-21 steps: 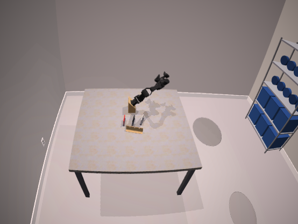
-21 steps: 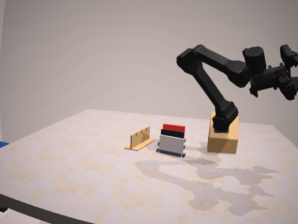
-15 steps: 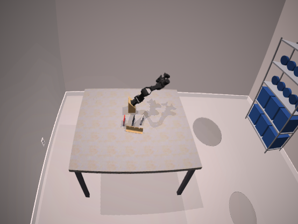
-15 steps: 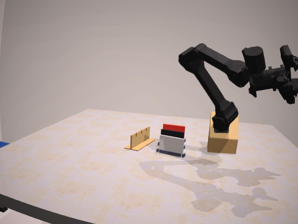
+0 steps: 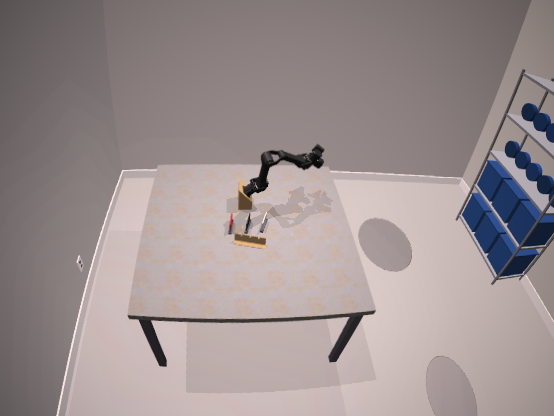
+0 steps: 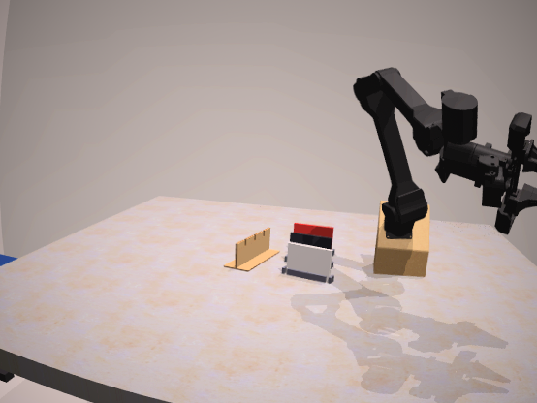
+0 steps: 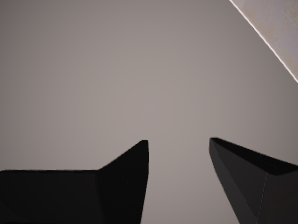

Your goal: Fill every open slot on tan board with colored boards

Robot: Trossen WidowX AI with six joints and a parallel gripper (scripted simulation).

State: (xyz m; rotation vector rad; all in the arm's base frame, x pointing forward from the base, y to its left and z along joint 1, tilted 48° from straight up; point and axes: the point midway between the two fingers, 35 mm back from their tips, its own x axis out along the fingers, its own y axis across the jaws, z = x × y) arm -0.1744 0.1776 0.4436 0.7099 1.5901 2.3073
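My gripper tip is now 57 cm to the left of the red board, 40 cm short of it and 25 cm above it. The rest, counted from my gripper tip: dark navy board (47 cm to the right, 40 cm ahead, 25 cm below); white board (39 cm ahead, 37 cm to the right, 25 cm below); tan board (53 cm ahead, 47 cm to the right, 25 cm below).
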